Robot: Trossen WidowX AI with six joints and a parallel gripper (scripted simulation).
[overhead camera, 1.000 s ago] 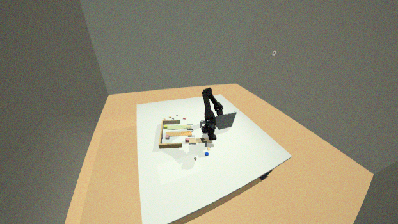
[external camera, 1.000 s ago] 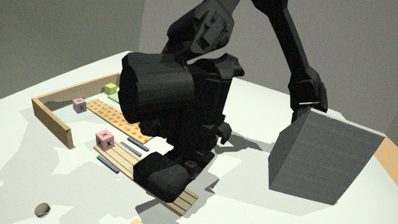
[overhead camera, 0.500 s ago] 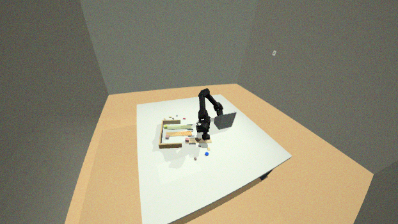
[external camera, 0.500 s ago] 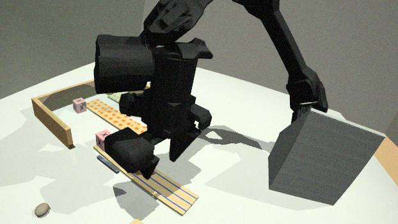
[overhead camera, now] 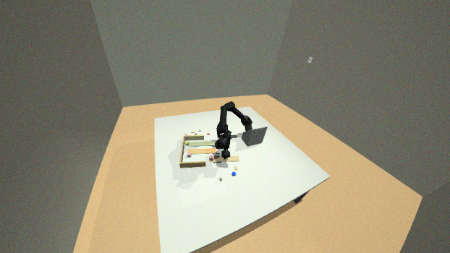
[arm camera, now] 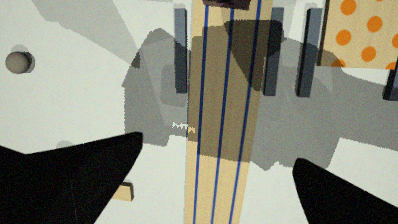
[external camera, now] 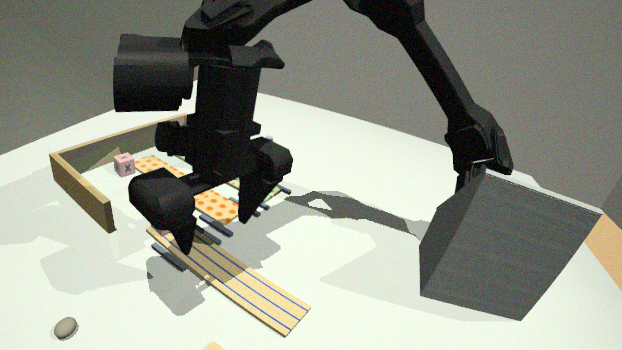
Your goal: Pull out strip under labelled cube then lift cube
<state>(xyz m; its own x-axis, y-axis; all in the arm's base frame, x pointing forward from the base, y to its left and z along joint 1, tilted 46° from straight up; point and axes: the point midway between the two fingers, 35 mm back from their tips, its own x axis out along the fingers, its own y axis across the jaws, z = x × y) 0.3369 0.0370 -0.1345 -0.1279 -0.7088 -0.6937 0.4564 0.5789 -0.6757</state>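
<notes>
My gripper tip is now 15 cm to the left of the orange dotted strip, 13 cm short of it and 5 cm above it. Also, from my gripper tip: blue disc: 16 cm to the left, 5 cm below; then red block: 35 cm to the right, 5 cm below, 2 cm behind.
</notes>
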